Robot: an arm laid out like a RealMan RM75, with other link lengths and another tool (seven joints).
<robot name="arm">
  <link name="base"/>
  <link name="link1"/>
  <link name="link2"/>
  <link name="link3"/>
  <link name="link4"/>
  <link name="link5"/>
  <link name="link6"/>
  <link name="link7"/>
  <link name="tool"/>
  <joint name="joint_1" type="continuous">
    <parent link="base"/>
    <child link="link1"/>
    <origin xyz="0 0 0.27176"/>
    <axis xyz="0 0 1"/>
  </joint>
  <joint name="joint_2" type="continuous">
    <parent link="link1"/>
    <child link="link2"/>
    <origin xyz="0 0 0" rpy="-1.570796 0 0"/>
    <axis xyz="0 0 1"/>
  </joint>
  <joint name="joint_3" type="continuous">
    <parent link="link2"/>
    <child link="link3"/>
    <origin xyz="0 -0.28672 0" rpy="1.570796 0 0"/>
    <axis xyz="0 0 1"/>
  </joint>
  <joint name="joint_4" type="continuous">
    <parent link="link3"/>
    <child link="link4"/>
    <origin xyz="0 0 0" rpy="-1.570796 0 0"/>
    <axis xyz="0 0 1"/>
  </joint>
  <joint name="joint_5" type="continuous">
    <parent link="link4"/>
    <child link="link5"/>
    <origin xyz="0 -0.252 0" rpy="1.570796 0 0"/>
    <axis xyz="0 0 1"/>
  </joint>
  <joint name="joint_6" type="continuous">
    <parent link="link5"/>
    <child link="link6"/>
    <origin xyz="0 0 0" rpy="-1.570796 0 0"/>
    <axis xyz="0 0 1"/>
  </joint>
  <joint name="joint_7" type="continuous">
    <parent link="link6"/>
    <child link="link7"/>
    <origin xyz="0 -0.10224 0" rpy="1.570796 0 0"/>
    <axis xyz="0 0 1"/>
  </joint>
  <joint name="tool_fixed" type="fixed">
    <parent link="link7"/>
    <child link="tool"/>
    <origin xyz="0.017 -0.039 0.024" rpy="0 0.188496 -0.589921"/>
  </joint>
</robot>
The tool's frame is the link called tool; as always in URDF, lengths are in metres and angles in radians. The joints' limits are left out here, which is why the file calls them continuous.
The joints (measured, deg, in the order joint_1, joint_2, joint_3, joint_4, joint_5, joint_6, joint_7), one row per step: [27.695, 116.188, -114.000, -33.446, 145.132, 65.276, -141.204]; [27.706, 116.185, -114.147, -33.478, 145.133, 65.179, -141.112]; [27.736, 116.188, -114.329, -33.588, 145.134, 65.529, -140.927]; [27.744, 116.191, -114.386, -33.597, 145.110, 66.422, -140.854]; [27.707, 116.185, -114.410, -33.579, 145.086, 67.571, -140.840]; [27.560, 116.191, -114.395, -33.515, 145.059, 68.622, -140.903]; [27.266, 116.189, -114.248, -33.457, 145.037, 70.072, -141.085]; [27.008, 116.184, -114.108, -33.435, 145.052, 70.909, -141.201]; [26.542, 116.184, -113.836, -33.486, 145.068, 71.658, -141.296]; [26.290, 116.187, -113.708, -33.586, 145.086, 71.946, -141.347]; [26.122, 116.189, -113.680, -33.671, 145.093, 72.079, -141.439]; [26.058, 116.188, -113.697, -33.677, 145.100, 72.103, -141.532]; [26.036, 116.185, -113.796, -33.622, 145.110, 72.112, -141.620]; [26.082, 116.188, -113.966, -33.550, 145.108, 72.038, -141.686]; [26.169, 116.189, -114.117, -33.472, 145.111, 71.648, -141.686]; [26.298, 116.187, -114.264, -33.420, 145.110, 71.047, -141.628]
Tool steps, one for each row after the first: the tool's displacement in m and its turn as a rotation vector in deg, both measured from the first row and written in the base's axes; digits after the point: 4 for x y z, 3 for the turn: [-0.0001, -0.0002, -0.0005, -0.130, -0.082, -0.026]; [-0.0016, -0.0011, -0.0012, -0.513, 0.194, 0.266]; [-0.0034, -0.0024, -0.0013, -0.966, 0.774, 0.836]; [-0.0051, -0.0042, -0.0011, -1.457, 1.496, 1.529]; [-0.0057, -0.0063, -0.0008, -1.839, 2.134, 2.051]; [-0.0061, -0.0092, 0.0002, -2.179, 3.061, 2.709]; [-0.0058, -0.0110, 0.0011, -2.301, 3.642, 2.981]; [-0.0043, -0.0131, 0.0025, -2.272, 4.269, 2.982]; [-0.0038, -0.0140, 0.0031, -2.209, 4.570, 2.972]; [-0.0035, -0.0148, 0.0034, -2.152, 4.698, 3.009]; [-0.0032, -0.0151, 0.0034, -2.106, 4.690, 3.033]; [-0.0028, -0.0155, 0.0031, -2.136, 4.611, 3.065]; [-0.0027, -0.0158, 0.0024, -2.221, 4.441, 3.118]; [-0.0021, -0.0154, 0.0017, -2.214, 4.082, 2.951]; [-0.0016, -0.0146, 0.0009, -2.159, 3.606, 2.675]
